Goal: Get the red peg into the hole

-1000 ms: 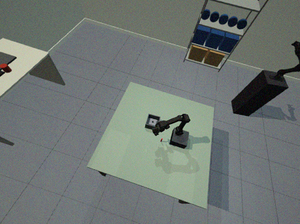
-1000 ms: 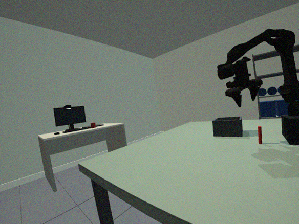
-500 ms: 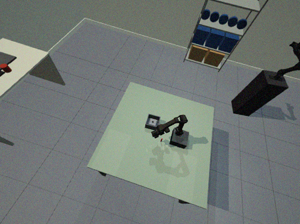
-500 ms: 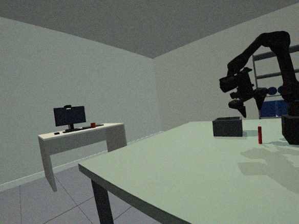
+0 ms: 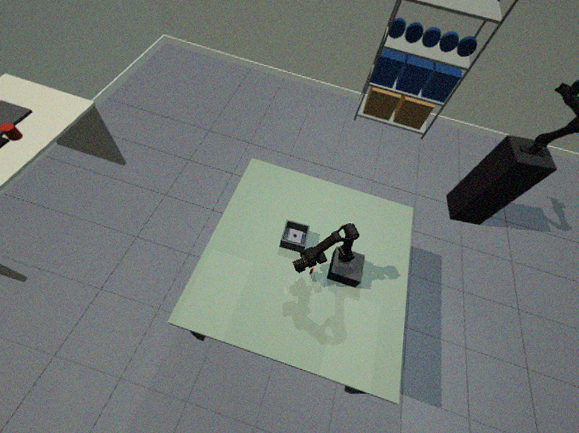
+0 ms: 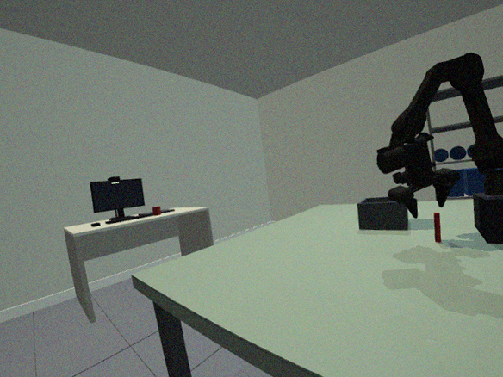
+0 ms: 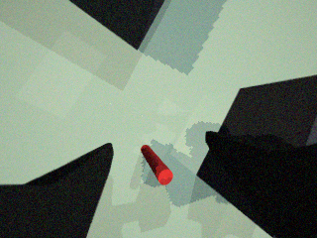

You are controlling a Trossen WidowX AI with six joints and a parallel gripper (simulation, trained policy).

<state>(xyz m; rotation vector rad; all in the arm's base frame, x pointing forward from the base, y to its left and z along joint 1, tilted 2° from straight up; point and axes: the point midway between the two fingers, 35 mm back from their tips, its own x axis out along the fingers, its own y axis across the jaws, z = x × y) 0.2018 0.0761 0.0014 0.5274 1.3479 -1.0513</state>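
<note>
Right now the red peg is 20 mm behind my gripper tip, 30 mm to the left of it and 40 mm below it. Also, from my gripper tip: grey box: 120 mm ahead, 180 mm to the right, 50 mm below; plate: 120 mm ahead, 180 mm to the right, 30 mm below.
</note>
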